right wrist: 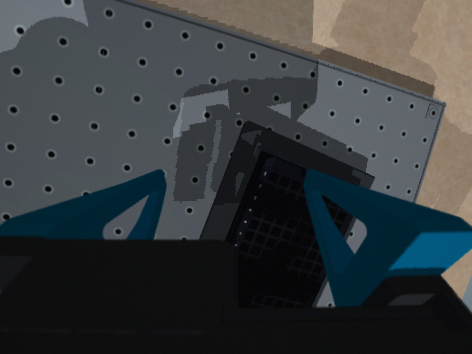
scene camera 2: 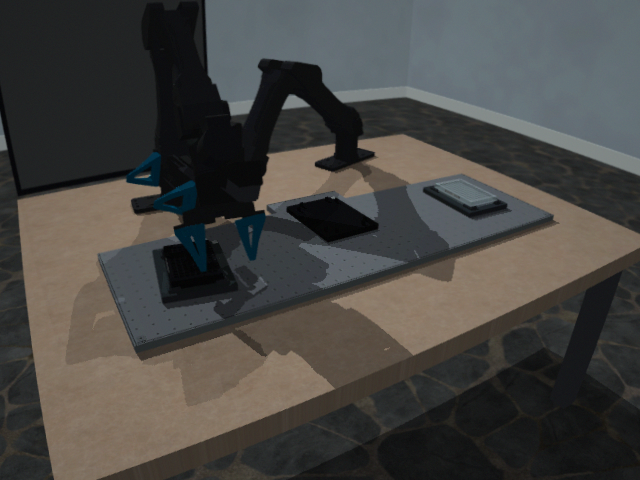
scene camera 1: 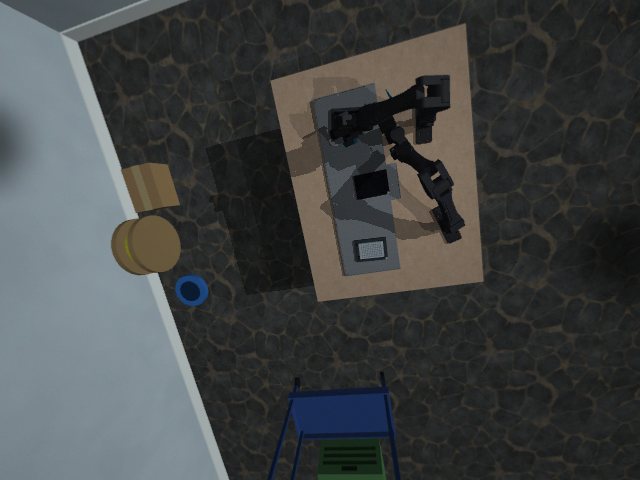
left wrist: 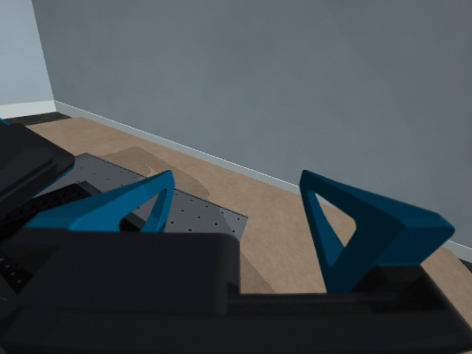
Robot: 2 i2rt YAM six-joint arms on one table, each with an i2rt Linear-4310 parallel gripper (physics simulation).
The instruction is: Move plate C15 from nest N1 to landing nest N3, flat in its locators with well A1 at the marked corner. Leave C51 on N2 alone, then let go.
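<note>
Left gripper open and holding nothing; it appears in the left wrist view. The right gripper, which appears in the right wrist view, is likewise open and holds nothing. A grey perforated plate is also present.
</note>
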